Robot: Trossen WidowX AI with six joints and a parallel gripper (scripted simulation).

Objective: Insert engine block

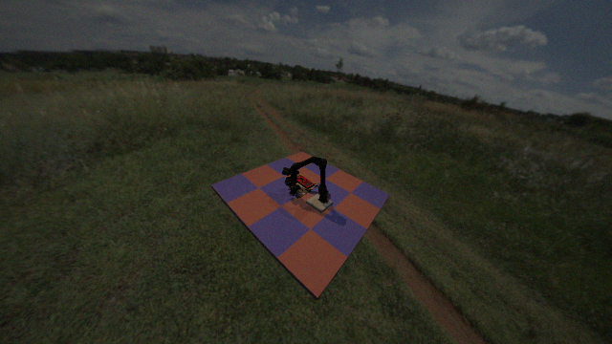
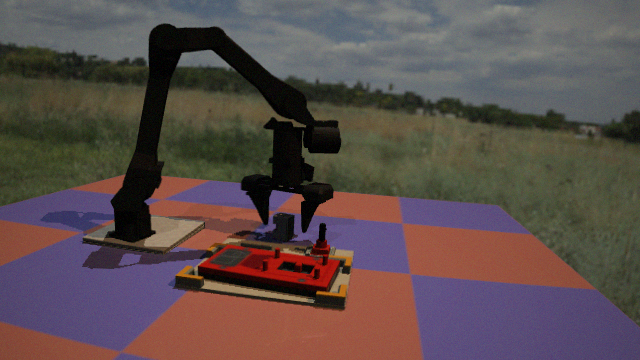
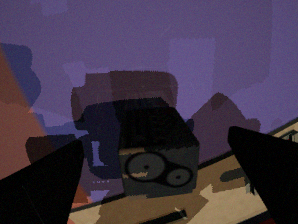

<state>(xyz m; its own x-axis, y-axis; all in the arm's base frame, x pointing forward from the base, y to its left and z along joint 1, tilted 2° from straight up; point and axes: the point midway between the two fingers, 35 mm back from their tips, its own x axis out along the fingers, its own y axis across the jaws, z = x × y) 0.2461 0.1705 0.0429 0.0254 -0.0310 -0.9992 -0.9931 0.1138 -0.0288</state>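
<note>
Now: gripper tip 1 cm past the engine block. Also, from my gripper tip: black lever post 10 cm ahead, 6 cm to the right, 1 cm above; tan fixture plate 6 cm ahead, 17 cm to the right, 1 cm below.
</note>
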